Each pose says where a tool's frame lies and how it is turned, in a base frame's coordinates. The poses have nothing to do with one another.
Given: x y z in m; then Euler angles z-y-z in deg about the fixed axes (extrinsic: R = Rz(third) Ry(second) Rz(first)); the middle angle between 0 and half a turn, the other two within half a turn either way.
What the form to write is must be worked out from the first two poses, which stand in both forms.
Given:
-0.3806 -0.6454 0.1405 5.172 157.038 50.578
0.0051 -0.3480 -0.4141 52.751 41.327 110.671
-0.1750 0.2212 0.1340 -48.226 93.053 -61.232
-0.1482 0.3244 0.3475 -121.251 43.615 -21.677
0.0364 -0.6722 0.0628 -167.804 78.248 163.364
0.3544 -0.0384 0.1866 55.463 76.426 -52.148
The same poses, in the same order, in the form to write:
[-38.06 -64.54 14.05], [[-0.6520 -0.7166 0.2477], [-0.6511 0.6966 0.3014], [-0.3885 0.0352 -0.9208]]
[0.51 -34.80 -41.41], [[-0.9052 -0.3553 -0.2331], [0.1443 -0.7730 0.6178], [-0.3997 0.5257 0.7510]]
[-17.50 22.12 13.40], [[-0.6708 0.5649 0.4806], [-0.3278 0.3554 -0.8753], [-0.6652 -0.7447 -0.0533]]
[-14.82 32.44 34.75], [[-0.6648 0.3835 0.6410], [-0.6557 -0.7107 -0.2548], [0.3579 -0.5897 0.7240]]
[3.64 -67.22 6.28], [[0.2512 0.2386 -0.9381], [0.1454 0.9488 0.2803], [0.9569 -0.2068 0.2037]]
[35.44 -3.84 18.66], [[0.7321 0.3290 0.5965], [0.4004 0.5005 -0.7675], [-0.5511 0.8008 0.2347]]

